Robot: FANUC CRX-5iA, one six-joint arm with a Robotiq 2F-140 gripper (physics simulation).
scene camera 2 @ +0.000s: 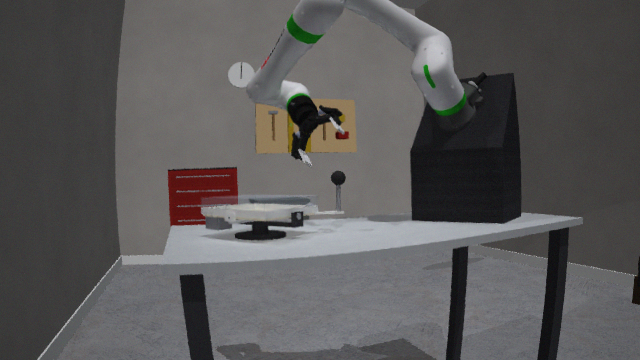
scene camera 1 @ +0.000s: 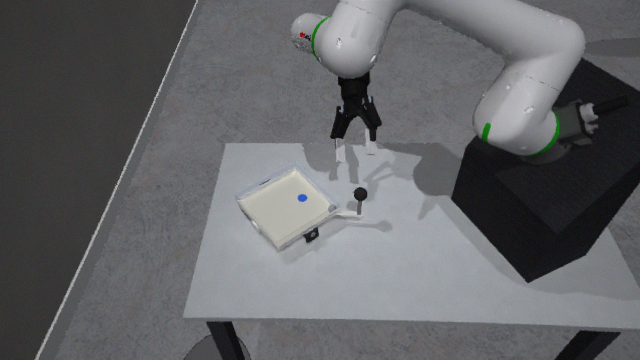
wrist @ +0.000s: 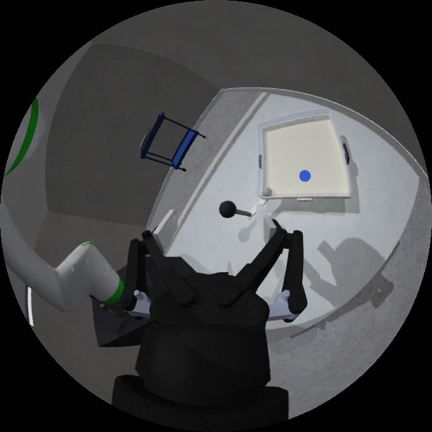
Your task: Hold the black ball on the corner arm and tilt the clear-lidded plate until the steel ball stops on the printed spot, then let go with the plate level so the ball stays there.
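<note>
The clear-lidded plate (scene camera 1: 280,220) (scene camera 2: 250,212) (wrist: 300,145), cream inside, sits on a black pedestal (scene camera 2: 260,234). The blue printed spot (scene camera 1: 302,198) (wrist: 305,176) lies off its middle. The steel ball (scene camera 1: 332,208) (wrist: 267,191) rests in the plate's corner beside the arm, away from the spot. The black ball (scene camera 1: 360,194) (scene camera 2: 338,178) (wrist: 227,209) stands on a thin post on the white corner arm (scene camera 1: 349,214) (scene camera 2: 330,212). My gripper (scene camera 1: 355,149) (scene camera 2: 324,145) (wrist: 215,215) is open and empty, above and apart from the black ball. Its fingers point obliquely down.
The plate stands on the grey-white table (scene camera 1: 400,280) (scene camera 2: 375,240). A large black block (scene camera 1: 530,215) (scene camera 2: 462,182) carries the robot's base at the right. In the wrist view, a blue cart (wrist: 185,148) stands beyond the table. A red drawer cabinet (scene camera 2: 202,196) stands behind.
</note>
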